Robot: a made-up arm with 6 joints. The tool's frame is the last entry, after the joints.
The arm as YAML. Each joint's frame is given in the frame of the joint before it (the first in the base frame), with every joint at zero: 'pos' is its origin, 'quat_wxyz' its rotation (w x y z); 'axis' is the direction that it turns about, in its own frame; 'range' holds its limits. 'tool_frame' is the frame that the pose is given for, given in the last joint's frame.
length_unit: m
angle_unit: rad
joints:
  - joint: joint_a
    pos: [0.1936, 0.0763, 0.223]
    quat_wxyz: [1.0, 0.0, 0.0, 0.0]
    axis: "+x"
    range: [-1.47, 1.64]
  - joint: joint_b
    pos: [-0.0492, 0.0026, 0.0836]
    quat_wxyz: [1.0, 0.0, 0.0, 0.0]
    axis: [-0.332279, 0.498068, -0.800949]
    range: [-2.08, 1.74]
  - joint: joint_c
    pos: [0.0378, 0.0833, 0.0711]
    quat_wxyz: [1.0, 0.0, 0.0, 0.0]
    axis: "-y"
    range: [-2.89, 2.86]
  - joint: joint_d
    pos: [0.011, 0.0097, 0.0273]
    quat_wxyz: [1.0, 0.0, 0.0, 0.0]
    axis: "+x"
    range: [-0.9, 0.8]
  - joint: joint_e
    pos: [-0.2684, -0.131, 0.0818]
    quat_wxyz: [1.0, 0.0, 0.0, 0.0]
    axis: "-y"
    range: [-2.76, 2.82]
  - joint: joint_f
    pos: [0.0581, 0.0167, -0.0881]
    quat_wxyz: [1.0, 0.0, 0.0, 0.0]
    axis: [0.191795, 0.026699, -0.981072]
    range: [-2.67, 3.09]
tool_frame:
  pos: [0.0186, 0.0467, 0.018]
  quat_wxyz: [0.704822, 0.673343, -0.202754, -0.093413]
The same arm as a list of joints. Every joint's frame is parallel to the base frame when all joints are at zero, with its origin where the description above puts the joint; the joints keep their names.
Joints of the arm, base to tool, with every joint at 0 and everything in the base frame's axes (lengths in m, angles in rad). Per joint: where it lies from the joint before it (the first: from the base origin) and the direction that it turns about. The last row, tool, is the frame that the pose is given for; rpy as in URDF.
joint_a: offset 0.1936 0.0763 0.223 axis 1 0 0
joint_b: offset -0.0492 0.0026 0.0836 axis -0.332305 0.498108 -0.800913
joint_c: offset 0.0378 0.0833 0.0711 axis 0 -1 0
joint_d: offset 0.011 0.0097 0.0273 axis 1 0 0
joint_e: offset -0.2684 -0.131 0.0818 axis 0 -1 0
joint_f: offset 0.0581 0.0167 -0.0881 axis 0.191795 0.026699 -0.981072
tool: offset 0.0186 0.0467 0.018 rpy 1.5597 -0.1607 -0.4225
Joint limits (rad, base to tool): -1.47..1.64 -2.08..1.74 -2.89..2.86 -0.9..0.8 -2.76..2.82 -2.67..3.09

